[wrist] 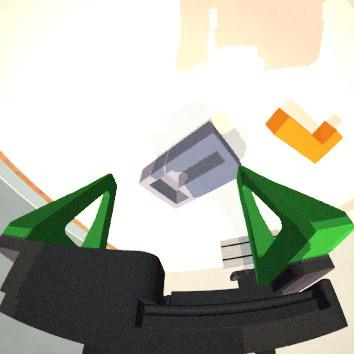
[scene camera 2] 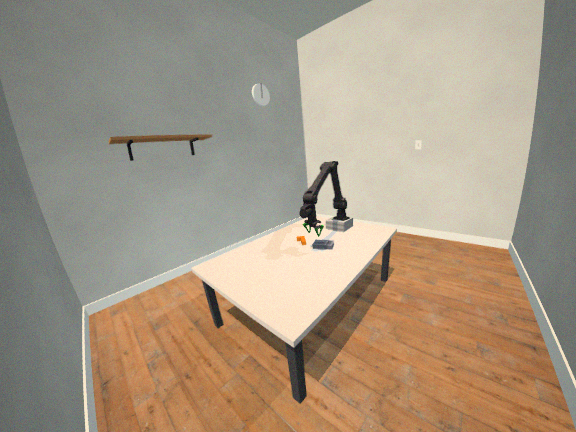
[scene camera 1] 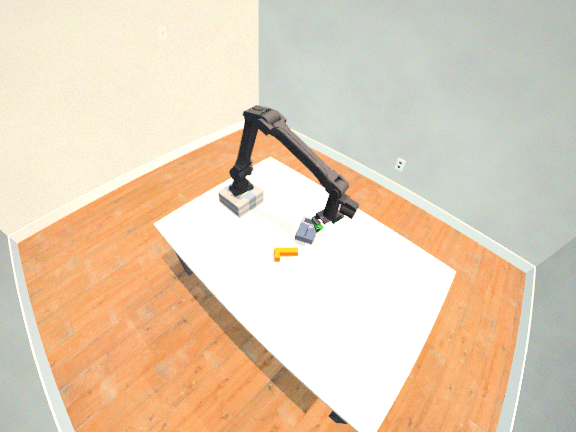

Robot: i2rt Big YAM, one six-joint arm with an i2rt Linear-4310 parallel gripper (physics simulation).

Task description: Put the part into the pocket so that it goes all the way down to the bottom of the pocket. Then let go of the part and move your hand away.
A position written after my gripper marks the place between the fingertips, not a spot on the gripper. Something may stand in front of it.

My gripper (wrist: 173, 175) is open, with nothing in its grasp. Also in view: an orange L-shaped block (wrist: 314, 146). I also see a grey pocket block (wrist: 202, 161).
